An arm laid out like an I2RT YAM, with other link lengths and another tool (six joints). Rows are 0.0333 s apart.
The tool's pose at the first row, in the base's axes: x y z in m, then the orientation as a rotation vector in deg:
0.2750, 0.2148, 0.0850, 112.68, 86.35, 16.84
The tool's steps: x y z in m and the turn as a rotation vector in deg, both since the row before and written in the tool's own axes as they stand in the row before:
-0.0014, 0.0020, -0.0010, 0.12, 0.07, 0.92
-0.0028, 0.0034, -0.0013, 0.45, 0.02, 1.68
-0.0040, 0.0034, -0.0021, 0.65, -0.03, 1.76
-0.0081, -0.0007, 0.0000, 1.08, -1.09, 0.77
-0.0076, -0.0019, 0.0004, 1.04, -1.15, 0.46
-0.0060, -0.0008, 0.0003, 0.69, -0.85, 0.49
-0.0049, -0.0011, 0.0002, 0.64, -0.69, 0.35
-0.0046, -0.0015, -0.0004, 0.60, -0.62, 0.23
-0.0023, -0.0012, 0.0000, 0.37, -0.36, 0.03
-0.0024, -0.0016, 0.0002, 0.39, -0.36, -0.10
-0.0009, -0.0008, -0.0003, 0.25, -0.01, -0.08
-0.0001, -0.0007, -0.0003, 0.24, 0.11, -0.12
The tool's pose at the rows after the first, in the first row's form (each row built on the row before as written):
0.2756, 0.2136, 0.0873, 113.52, 85.58, 17.22
0.2766, 0.2109, 0.0909, 115.22, 84.18, 17.64
0.2767, 0.2073, 0.0953, 117.12, 82.73, 17.91
0.2731, 0.2001, 0.0961, 118.44, 81.78, 16.35
0.2688, 0.1935, 0.0959, 119.46, 81.07, 14.62
0.2658, 0.1882, 0.0962, 120.26, 80.35, 13.45
0.2629, 0.1841, 0.0963, 120.93, 79.84, 12.42
0.2595, 0.1806, 0.0966, 121.48, 79.47, 11.45
0.2575, 0.1789, 0.0964, 121.74, 79.37, 10.83
0.2552, 0.1772, 0.0958, 121.92, 79.41, 10.14
0.2540, 0.1768, 0.0958, 122.06, 79.58, 9.93
0.2533, 0.1770, 0.0957, 122.19, 79.86, 9.84

